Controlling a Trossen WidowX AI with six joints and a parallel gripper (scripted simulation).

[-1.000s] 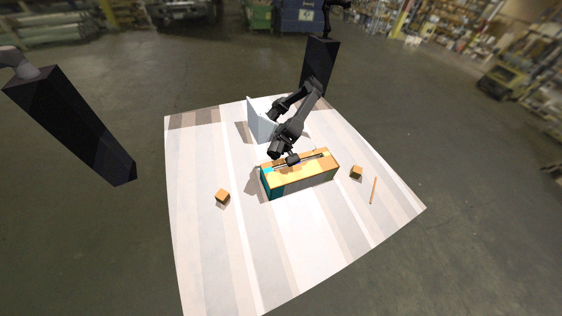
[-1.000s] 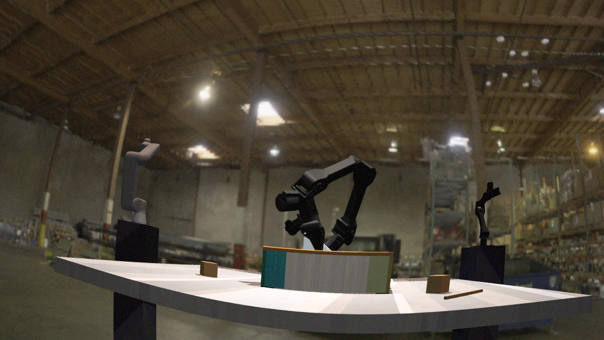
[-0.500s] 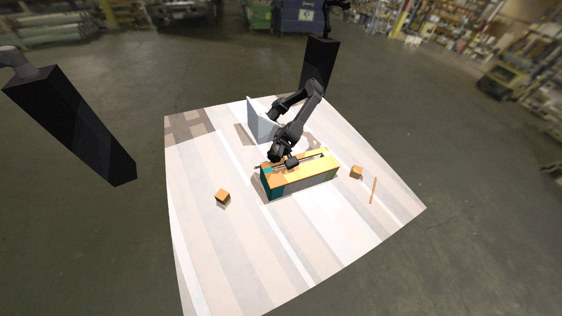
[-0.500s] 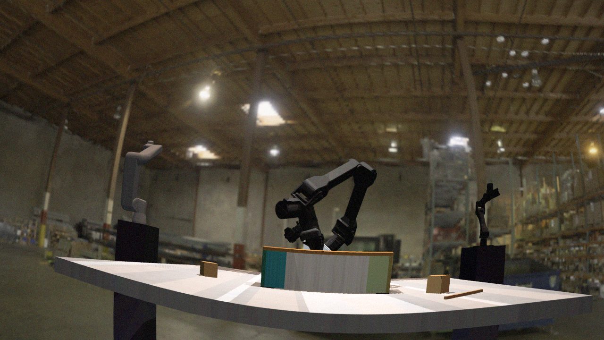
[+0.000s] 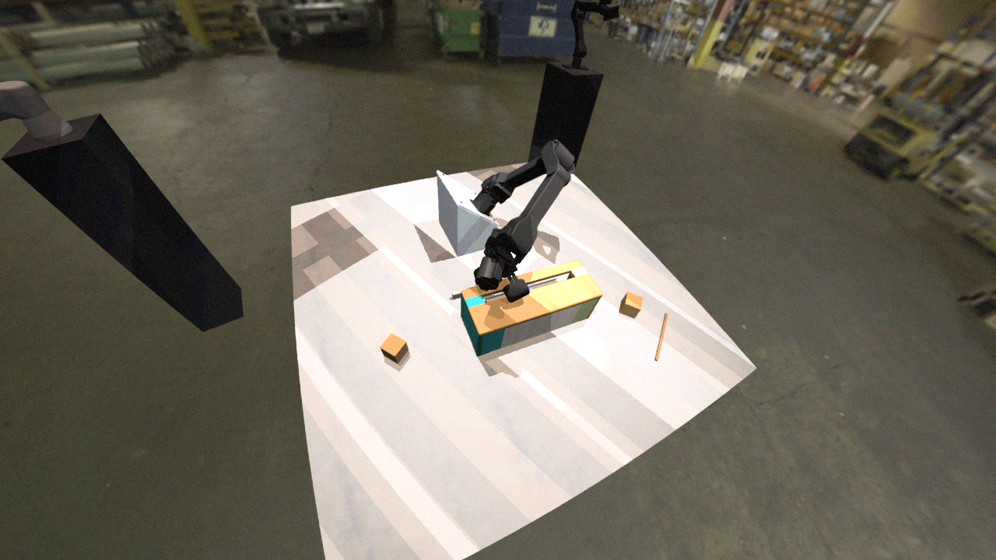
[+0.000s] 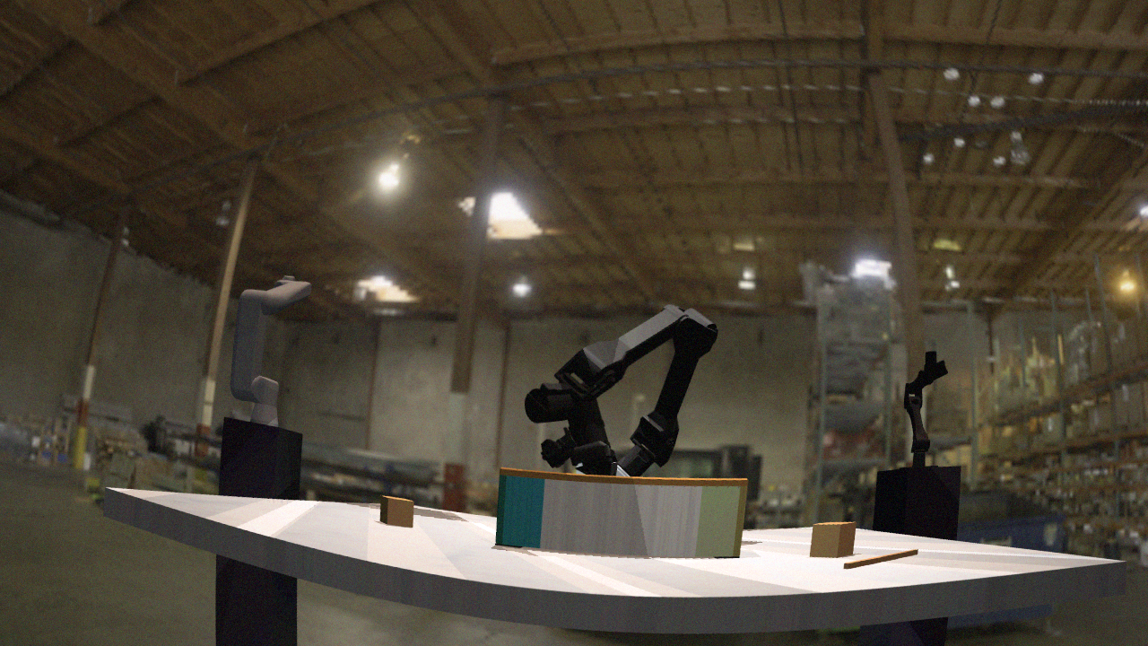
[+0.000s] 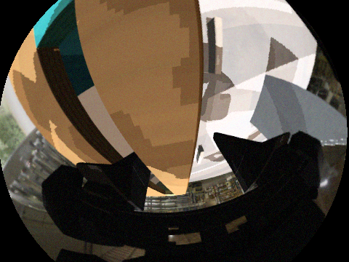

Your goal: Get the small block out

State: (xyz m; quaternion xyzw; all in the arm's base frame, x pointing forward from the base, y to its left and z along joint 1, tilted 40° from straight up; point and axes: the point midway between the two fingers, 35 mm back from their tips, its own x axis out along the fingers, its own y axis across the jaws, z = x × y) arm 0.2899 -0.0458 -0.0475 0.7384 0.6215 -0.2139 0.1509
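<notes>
My gripper tip is now 50 mm short of the blue-purple block and 30 mm to the right of it. Round my gripper tip: long box 40 mm ahead, 30 mm to the left, 20 mm below; thin orange stick 370 mm to the left, 360 mm ahead, 80 mm below.
</notes>
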